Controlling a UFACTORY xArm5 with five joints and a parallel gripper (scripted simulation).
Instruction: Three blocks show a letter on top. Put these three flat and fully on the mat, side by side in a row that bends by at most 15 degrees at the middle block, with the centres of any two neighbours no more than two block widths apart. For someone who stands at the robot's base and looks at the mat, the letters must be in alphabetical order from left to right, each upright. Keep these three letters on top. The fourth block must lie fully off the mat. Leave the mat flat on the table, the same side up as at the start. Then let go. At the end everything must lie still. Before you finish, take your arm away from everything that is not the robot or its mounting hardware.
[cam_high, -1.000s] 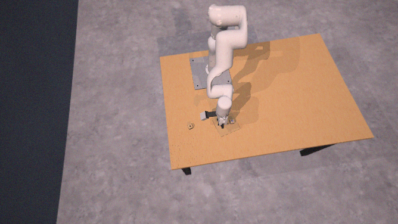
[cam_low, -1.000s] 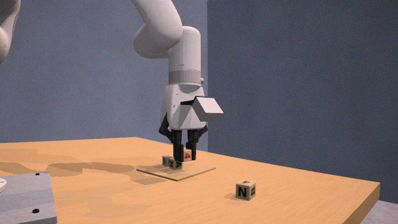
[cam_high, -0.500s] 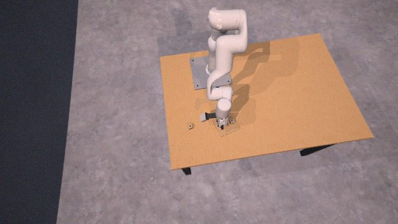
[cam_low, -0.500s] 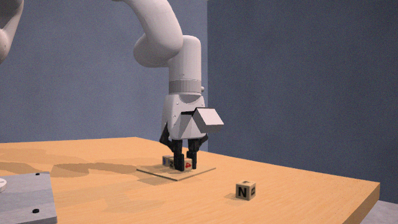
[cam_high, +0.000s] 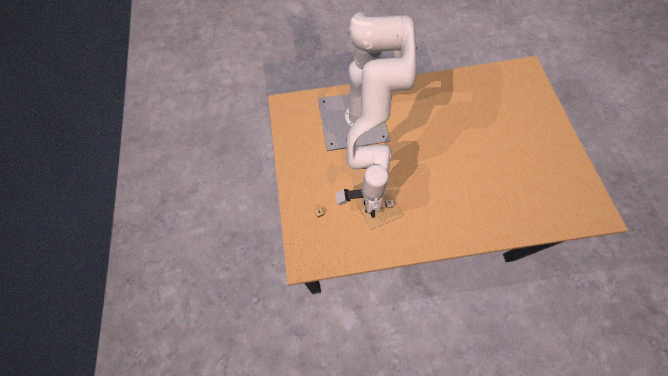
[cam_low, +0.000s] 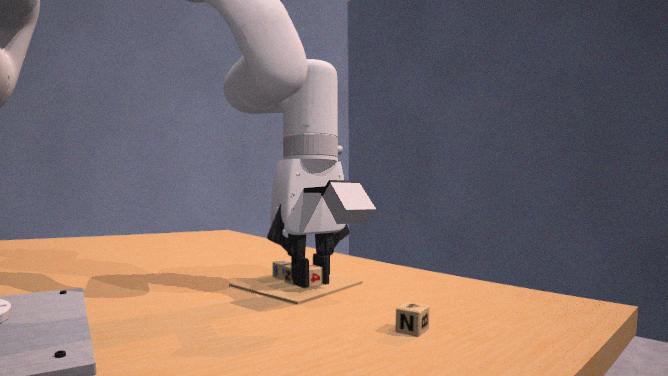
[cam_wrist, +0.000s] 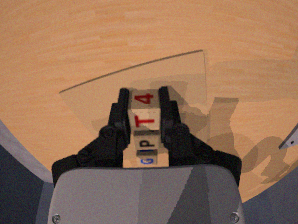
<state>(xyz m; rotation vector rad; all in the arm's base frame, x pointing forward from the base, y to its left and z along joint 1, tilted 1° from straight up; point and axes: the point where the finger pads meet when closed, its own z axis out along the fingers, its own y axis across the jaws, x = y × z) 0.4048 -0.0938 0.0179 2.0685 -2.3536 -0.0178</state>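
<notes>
My gripper is now 1 cm above the red-lettered block. From my hand the other things lie so: blue-lettered block 8 cm to the left, 1 cm below, 1 cm ahead; then black-lettered block 19 cm to the right, 3 cm behind, 2 cm below; then thin tan mat 4 cm to the left, 3 cm below, 1 cm ahead.
</notes>
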